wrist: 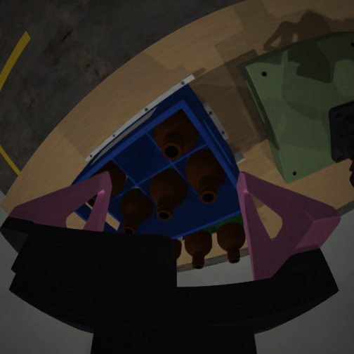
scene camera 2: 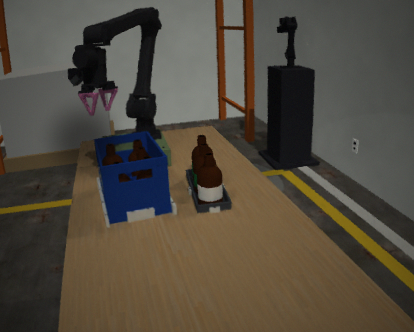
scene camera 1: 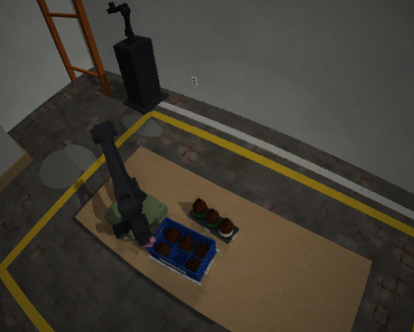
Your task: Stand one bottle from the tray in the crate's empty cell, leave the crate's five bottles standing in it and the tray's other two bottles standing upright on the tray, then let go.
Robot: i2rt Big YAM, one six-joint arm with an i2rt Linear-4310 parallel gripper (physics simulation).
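Observation:
The blue crate holds five upright brown bottles; its empty cell is the middle one of the row near the table's long edge. The dark tray lies apart beside the crate, with three bottles upright in a row: two green-labelled bottles and, at one end, a white-labelled bottle. In the wrist view the nearer tray bottles are partly hidden by the gripper body. My gripper is open and empty, high above the crate's end nearest the arm base.
The green base block stands on the wooden table close to the crate's end. A second small arm on a black pedestal and an orange frame stand beyond the table.

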